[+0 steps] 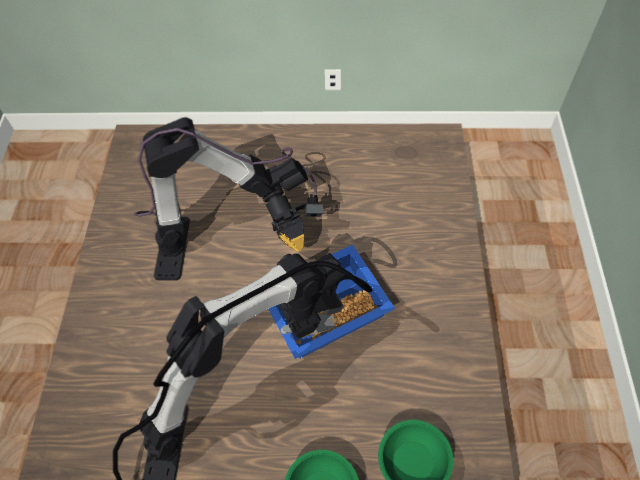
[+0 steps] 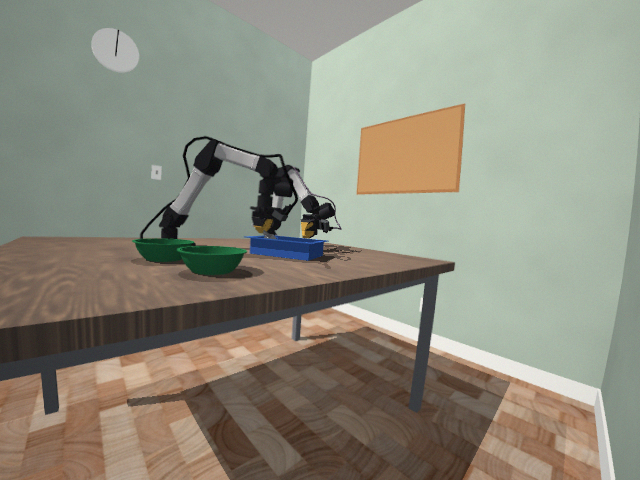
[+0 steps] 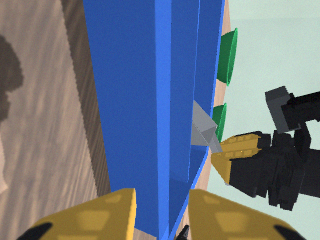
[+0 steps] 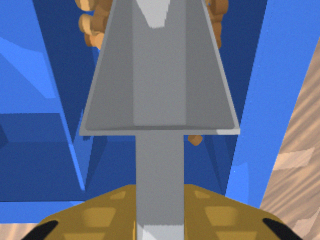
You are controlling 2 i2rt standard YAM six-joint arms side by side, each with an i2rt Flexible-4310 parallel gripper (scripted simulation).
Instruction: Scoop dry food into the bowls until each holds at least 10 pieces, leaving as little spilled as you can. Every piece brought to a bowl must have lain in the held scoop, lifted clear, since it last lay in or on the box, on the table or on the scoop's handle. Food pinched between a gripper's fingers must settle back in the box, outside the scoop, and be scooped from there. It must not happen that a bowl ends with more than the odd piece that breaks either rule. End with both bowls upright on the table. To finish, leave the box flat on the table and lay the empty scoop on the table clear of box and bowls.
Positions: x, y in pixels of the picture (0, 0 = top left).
Labels:
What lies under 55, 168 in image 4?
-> A blue box.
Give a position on a blue box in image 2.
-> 301, 249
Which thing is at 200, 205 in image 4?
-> My right gripper.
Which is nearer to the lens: the blue box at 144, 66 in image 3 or the green bowl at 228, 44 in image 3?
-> The blue box.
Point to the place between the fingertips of my right gripper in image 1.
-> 299, 327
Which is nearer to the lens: the grey scoop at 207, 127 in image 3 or the blue box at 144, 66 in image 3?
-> The blue box.

